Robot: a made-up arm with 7 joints. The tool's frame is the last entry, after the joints. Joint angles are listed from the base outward.
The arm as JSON. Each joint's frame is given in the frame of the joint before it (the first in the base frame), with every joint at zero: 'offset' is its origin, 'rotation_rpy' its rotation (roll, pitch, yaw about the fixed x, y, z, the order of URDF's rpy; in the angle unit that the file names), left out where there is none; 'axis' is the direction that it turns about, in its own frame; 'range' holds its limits. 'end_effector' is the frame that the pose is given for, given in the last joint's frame.
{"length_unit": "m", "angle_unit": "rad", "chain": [
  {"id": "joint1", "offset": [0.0, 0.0, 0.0], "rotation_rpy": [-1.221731, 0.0, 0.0], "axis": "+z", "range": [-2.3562, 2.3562]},
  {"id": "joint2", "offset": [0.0, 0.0, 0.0], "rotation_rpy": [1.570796, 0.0, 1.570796], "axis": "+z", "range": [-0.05, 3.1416]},
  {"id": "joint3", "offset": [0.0, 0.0, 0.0], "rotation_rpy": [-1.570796, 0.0, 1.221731], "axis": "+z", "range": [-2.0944, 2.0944]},
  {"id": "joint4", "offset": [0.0, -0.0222, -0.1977], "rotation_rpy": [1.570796, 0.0, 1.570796], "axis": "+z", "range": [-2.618, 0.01]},
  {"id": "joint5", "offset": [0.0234, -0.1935, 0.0], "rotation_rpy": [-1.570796, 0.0, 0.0], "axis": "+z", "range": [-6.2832, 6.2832]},
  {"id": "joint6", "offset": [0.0, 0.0, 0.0], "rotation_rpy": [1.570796, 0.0, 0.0], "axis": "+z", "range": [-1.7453, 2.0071]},
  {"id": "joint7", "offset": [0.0, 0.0, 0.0], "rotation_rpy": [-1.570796, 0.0, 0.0], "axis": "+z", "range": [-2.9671, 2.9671]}
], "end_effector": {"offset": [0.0, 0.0, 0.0], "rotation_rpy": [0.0, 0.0, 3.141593]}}
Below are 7 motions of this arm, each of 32 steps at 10 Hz.
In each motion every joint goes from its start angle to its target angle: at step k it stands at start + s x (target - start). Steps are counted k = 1, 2, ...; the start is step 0. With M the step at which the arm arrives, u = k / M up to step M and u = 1 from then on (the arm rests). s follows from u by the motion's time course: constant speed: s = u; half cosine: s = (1 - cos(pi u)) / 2; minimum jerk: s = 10 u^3 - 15 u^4 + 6 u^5.
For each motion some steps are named. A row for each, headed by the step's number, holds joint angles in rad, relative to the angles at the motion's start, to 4 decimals.
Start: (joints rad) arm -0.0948 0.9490 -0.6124 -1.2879 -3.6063 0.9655 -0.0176
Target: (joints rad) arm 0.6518 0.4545 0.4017 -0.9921 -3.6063 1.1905 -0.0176
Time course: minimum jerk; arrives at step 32
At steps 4, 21, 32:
4: 0.0120 -0.0079 0.0163 0.0047 0.0000 0.0036 0.0000
21: 0.5782 -0.3830 0.7854 0.2291 0.0000 0.1743 0.0000
32: 0.7466 -0.4945 1.0141 0.2958 0.0000 0.2250 0.0000

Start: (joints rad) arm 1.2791 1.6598 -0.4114 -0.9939 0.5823 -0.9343 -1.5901
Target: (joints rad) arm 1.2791 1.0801 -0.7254 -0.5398 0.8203 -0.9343 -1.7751
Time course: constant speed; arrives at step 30
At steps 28, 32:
28: 0.0000 -0.5411 -0.2931 0.4238 0.2221 0.0000 -0.1727
32: 0.0000 -0.5797 -0.3140 0.4541 0.2380 0.0000 -0.1850

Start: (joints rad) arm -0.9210 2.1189 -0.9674 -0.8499 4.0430 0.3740 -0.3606
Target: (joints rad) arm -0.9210 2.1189 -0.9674 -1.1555 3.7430 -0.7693 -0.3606
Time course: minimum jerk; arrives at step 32
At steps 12, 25, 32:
12: 0.0000 0.0000 0.0000 -0.0841 -0.0826 -0.3146 0.0000
25: 0.0000 0.0000 0.0000 -0.2832 -0.2780 -1.0595 0.0000
32: 0.0000 0.0000 0.0000 -0.3056 -0.3000 -1.1433 0.0000

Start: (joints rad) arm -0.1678 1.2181 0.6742 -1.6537 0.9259 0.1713 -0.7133
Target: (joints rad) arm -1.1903 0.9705 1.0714 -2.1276 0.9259 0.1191 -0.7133
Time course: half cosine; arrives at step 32
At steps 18, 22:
18: -0.6110 -0.1480 0.2373 -0.2832 0.0000 -0.0312 0.0000
22: -0.7953 -0.1926 0.3089 -0.3686 0.0000 -0.0406 0.0000

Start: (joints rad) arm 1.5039 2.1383 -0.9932 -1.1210 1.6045 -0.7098 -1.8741
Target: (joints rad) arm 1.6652 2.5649 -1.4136 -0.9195 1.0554 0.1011 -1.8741
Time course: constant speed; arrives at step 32
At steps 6, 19, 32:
6: 0.0302 0.0800 -0.0788 0.0378 -0.1030 0.1520 0.0000
19: 0.0958 0.2533 -0.2496 0.1196 -0.3260 0.4815 0.0000
32: 0.1613 0.4266 -0.4204 0.2015 -0.5491 0.8109 0.0000

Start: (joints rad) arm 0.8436 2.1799 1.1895 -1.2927 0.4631 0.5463 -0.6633
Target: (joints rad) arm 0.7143 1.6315 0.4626 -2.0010 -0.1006 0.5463 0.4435
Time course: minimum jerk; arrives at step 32
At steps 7, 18, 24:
7: -0.0095 -0.0402 -0.0533 -0.0519 -0.0413 0.0000 0.0812
18: -0.0796 -0.3378 -0.4478 -0.4363 -0.3472 0.0000 0.6818
24: -0.1159 -0.4916 -0.6517 -0.6350 -0.5053 0.0000 0.9922

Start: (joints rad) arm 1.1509 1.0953 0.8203 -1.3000 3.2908 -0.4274 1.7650
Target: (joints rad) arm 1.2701 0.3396 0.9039 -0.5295 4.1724 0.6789 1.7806
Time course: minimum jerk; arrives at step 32
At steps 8, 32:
8: 0.0123 -0.0782 0.0087 0.0798 0.0913 0.1145 0.0016
32: 0.1192 -0.7557 0.0836 0.7705 0.8816 1.1063 0.0156

